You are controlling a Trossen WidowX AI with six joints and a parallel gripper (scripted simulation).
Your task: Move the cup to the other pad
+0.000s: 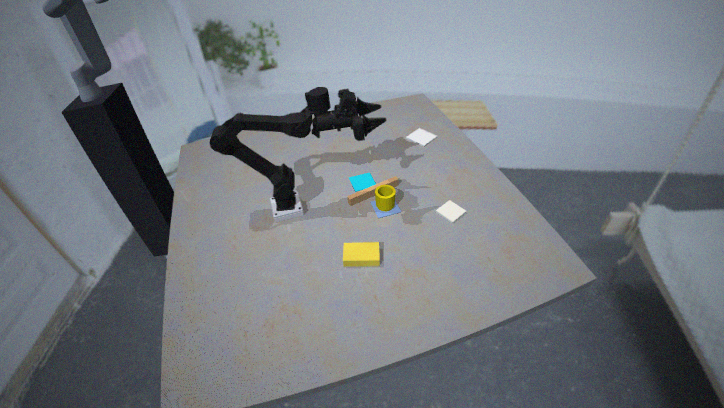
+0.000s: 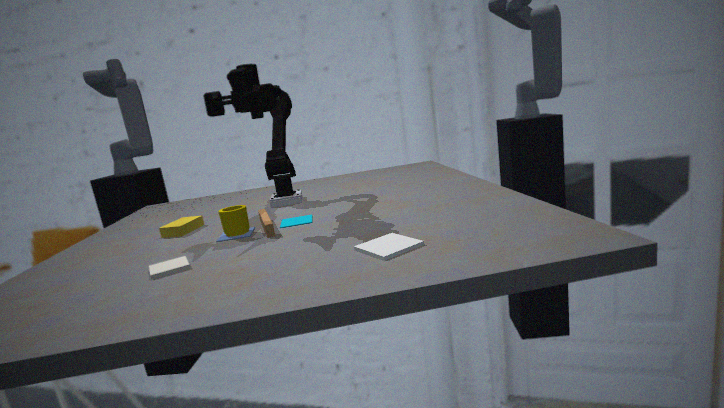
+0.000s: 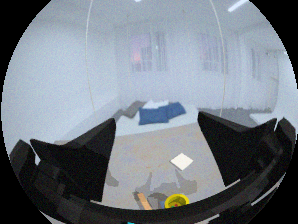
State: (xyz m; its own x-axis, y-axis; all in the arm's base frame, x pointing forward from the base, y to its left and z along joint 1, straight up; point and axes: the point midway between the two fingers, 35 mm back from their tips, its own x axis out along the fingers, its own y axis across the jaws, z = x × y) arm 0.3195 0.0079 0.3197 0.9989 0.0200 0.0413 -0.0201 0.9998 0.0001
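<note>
My gripper tip is 31 cm above the yellow cup, 5 cm to the left of it and 1 cm past it. From my gripper tip the other things lie so: orange wooden bar: 34 cm below, 4 cm behind, 2 cm to the left; cyan tile: 35 cm below, 9 cm to the left, 7 cm behind; cream block: 34 cm below, 22 cm ahead, 12 cm to the right.
</note>
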